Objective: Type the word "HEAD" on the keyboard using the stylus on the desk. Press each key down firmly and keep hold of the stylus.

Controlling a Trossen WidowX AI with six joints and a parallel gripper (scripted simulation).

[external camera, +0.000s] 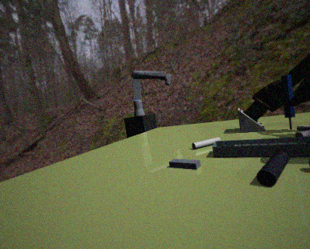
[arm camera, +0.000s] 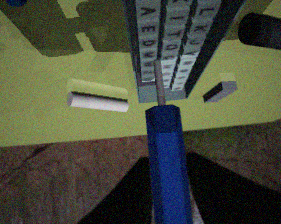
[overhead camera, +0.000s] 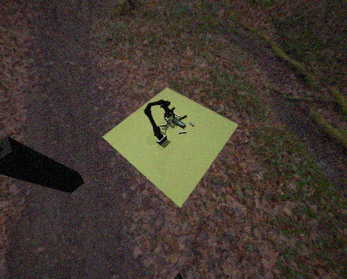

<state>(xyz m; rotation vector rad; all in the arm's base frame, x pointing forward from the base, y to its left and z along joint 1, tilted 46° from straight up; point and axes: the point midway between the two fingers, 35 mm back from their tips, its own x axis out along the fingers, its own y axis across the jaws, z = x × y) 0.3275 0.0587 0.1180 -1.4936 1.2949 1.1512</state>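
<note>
My gripper tip is now 14 cm short of the dark cylinder, 4 cm to the left of it and 9 cm above it. The rest, counted from my gripper tip: grey block (14 cm ahead, 20 cm to the right, 10 cm below); blue stylus (1 cm below).
</note>
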